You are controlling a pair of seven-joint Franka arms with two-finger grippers.
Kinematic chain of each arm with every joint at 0, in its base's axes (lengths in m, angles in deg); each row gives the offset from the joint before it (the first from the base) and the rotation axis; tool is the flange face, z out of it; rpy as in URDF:
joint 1: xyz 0 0 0.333 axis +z
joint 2: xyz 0 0 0 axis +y
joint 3: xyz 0 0 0.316 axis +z
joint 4: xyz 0.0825 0 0 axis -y
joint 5: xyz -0.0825 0 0.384 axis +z
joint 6: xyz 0 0 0 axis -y
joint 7: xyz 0.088 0 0 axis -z
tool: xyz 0 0 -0.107 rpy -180 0 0
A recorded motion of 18 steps. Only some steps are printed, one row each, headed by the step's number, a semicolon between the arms.
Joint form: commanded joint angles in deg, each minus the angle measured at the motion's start. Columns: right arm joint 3, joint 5, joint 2, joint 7, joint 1, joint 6, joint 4; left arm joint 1, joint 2, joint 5, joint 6, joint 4, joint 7, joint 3.
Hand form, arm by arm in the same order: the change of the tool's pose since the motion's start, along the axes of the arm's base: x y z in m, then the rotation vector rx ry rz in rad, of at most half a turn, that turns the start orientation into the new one. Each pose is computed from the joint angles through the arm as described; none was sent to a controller.
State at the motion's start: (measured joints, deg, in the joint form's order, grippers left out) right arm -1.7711 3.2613 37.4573 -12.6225 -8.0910 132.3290 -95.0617; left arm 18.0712 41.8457 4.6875 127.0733 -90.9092 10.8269 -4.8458
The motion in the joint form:
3: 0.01 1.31 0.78 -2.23 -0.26 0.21 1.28; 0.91 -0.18 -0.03 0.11 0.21 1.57 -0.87
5: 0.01 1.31 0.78 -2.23 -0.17 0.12 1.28; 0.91 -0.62 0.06 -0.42 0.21 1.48 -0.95
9: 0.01 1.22 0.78 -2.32 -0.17 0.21 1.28; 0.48 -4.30 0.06 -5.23 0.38 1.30 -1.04
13: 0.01 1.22 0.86 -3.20 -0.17 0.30 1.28; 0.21 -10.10 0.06 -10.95 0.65 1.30 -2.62
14: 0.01 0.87 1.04 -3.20 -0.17 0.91 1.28; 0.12 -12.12 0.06 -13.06 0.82 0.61 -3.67
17: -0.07 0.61 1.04 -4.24 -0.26 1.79 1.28; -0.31 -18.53 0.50 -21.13 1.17 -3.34 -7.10
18: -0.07 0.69 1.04 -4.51 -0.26 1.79 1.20; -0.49 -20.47 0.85 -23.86 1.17 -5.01 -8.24
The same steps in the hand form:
3: 0.0053 -0.0034 0.0005 0.0138 -0.0164 0.0194; 0.0014 0.0023 0.0044 -0.0101 -0.0122 -0.0222
5: 0.0053 -0.0023 0.0004 0.0142 -0.0149 0.0211; 0.0014 0.0017 0.0090 -0.0091 -0.0104 -0.0227
9: 0.0055 -0.0023 0.0005 0.0127 -0.0162 0.0236; 0.0007 -0.0037 0.0479 -0.0049 0.0080 -0.0281
13: 0.0055 -0.0024 -0.0003 0.0124 -0.0168 0.0389; 0.0002 -0.0227 0.1124 -0.0042 0.0008 -0.0550
14: 0.0062 -0.0027 -0.0015 0.0060 -0.0231 0.0427; -0.0006 -0.0346 0.1354 -0.0060 -0.0020 -0.0602
17: 0.0074 -0.0051 -0.0001 -0.0021 -0.0376 0.0609; -0.0130 -0.0763 0.2043 0.0012 0.0191 -0.0556
18: 0.0070 -0.0050 -0.0007 -0.0010 -0.0366 0.0646; -0.0195 -0.0904 0.2235 0.0097 0.0328 -0.0501

